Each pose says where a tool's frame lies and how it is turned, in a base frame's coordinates. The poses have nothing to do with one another.
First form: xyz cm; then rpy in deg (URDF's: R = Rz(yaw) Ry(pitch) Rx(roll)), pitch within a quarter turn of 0, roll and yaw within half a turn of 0.
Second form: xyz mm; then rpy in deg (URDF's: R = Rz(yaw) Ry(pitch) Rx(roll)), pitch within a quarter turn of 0, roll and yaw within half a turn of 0. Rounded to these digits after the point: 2 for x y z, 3 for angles.
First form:
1: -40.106 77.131 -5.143 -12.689 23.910 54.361
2: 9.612 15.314 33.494 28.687 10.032 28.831
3: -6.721 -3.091 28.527 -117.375 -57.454 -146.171
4: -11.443 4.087 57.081 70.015 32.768 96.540
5: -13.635 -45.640 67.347 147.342 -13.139 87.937
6: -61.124 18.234 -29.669 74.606 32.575 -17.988
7: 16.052 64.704 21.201 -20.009 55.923 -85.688
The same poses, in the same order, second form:
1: -401.06 771.31 -51.43 -12.689 23.910 54.361
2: 96.12 153.14 334.94 28.687 10.032 28.831
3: -67.21 -30.91 285.27 -117.375 -57.454 -146.171
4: -114.43 40.87 570.81 70.015 32.768 96.540
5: -136.35 -456.40 673.47 147.342 -13.139 87.937
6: -611.24 182.34 -296.69 74.606 32.575 -17.988
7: 160.52 647.04 212.01 -20.009 55.923 -85.688
